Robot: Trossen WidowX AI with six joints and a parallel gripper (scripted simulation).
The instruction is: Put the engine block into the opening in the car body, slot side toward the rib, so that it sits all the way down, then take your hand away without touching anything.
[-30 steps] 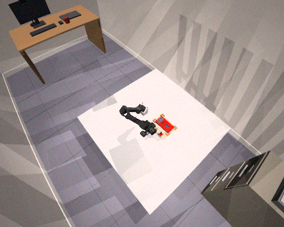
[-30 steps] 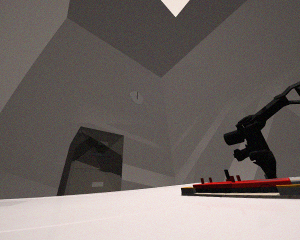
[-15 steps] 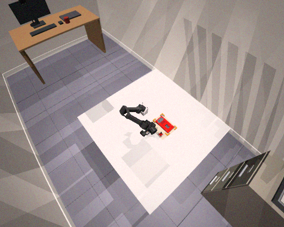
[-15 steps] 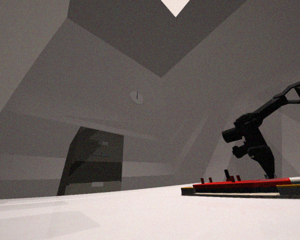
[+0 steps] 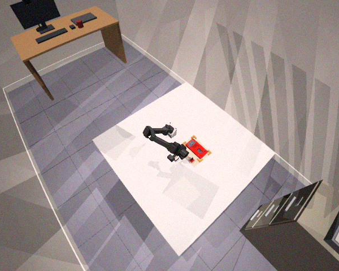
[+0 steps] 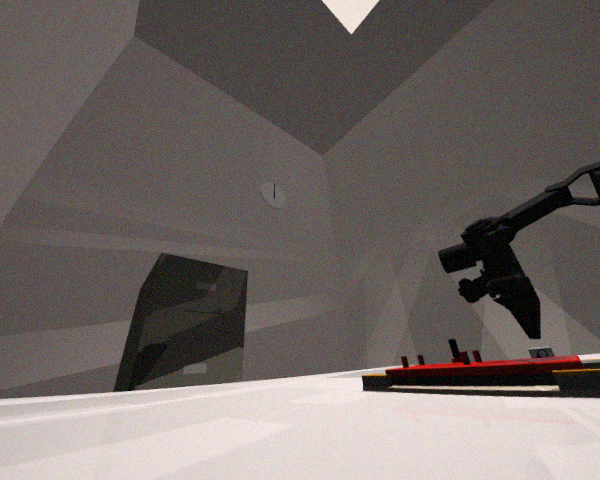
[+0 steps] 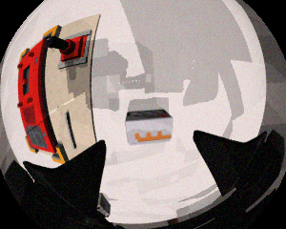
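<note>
My gripper tip is 4 cm above the engine block.
</note>
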